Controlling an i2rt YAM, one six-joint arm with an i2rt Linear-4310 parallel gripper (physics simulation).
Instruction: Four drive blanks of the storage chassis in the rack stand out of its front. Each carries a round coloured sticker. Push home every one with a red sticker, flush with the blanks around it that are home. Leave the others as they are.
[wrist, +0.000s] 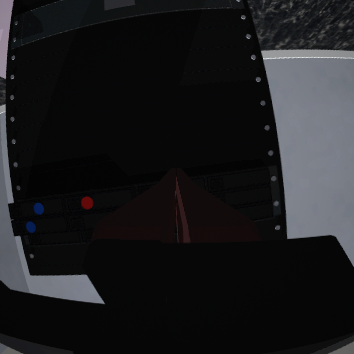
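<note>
The storage chassis (245, 196) sits low in the dark rack (266, 115), its front showing rows of black drive blanks. A blank with a red sticker (87, 202) is in the upper row, left of the middle. A blank with a blue sticker (38, 208) is at the left end of that row, and another blank with a blue sticker (30, 227) is just below it. A fourth sticker does not show; the fingers hide part of the lower rows. My gripper (175, 176) is shut and empty, its tips right of the red sticker. Whether they touch the chassis cannot be told.
The rack's side rails with round holes rise on both sides. Above the chassis is a large dark area of the rack, with a panel (55, 26) across the top. A pale grey wall (320, 150) stands right of the rack, with a dark speckled surface (305, 25) above it.
</note>
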